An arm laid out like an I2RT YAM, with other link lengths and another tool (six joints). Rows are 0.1 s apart.
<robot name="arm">
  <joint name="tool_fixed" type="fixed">
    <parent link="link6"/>
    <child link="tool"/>
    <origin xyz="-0.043 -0.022 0.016" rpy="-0.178 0 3.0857"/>
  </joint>
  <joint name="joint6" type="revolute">
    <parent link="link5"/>
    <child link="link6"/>
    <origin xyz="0.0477 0 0.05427" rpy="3.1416 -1.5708 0"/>
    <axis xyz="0 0 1"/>
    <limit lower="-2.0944" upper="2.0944"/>
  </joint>
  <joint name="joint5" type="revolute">
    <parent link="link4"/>
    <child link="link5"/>
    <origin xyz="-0.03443 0.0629 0.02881" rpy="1.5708 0 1.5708"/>
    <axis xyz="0 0 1"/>
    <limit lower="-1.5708" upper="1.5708"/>
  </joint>
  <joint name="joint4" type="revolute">
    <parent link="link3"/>
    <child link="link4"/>
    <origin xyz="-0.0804 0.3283 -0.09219"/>
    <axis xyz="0 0 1"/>
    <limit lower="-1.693" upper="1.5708"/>
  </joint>
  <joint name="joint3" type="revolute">
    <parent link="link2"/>
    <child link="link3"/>
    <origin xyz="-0.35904 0 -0.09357" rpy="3.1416 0 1.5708"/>
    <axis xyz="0 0 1"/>
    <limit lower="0" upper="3.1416"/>
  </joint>
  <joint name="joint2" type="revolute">
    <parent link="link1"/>
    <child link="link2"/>
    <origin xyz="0.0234 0.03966 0.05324" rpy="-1.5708 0 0"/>
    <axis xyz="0 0 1"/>
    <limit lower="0" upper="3.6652"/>
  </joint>
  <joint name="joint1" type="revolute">
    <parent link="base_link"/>
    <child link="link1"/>
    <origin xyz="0 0 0.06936"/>
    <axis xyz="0 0 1"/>
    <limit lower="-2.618" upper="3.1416"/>
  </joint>
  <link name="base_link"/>
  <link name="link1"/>
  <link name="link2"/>
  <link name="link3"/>
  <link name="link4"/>
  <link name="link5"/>
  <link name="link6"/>
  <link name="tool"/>
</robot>
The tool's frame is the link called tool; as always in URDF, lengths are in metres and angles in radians.
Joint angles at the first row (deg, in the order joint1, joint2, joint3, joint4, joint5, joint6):
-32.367, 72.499, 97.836, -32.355, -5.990, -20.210
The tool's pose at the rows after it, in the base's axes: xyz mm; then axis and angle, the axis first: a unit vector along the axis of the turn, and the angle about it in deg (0 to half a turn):
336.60, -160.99, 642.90, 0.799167, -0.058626, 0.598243, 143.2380
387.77, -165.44, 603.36, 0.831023, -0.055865, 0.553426, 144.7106
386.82, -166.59, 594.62, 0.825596, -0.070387, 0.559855, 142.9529
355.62, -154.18, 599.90, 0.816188, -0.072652, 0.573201, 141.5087
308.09, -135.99, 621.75, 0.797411, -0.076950, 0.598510, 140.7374
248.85, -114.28, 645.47, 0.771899, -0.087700, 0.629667, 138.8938
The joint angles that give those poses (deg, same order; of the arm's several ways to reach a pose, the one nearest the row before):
-26.643, 78.383, 94.838, -29.624, -2.820, -20.480
-23.478, 83.839, 94.395, -29.882, 0.518, -19.780
-23.291, 82.976, 91.417, -26.301, 2.721, -19.335
-23.380, 77.884, 87.375, -25.223, 3.424, -19.864
-23.817, 71.384, 85.526, -26.363, 2.992, -19.776
-24.606, 63.830, 84.117, -27.772, 3.251, -19.775

